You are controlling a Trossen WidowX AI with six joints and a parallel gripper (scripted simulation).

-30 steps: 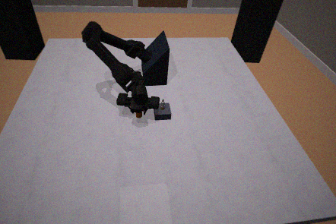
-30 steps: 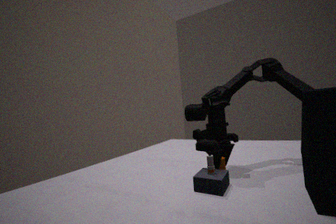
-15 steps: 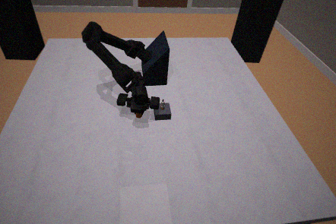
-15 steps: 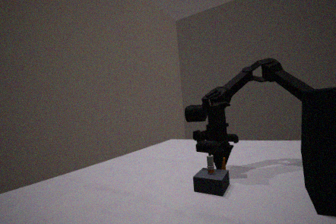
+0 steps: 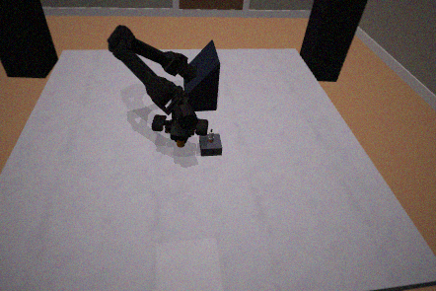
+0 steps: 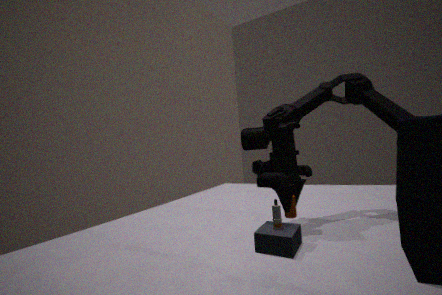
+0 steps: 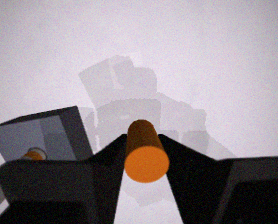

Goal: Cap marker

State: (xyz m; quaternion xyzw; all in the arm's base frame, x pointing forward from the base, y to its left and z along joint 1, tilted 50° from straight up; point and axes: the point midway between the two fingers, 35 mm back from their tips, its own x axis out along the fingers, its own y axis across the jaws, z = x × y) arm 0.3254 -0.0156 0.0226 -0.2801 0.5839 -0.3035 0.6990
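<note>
Now: gripper tip 110 mm to the right of the dark holder block, 30 mm above it and 10 mm past it. The rest, counted from my gripper tip: orange cap: 10 mm above.
</note>
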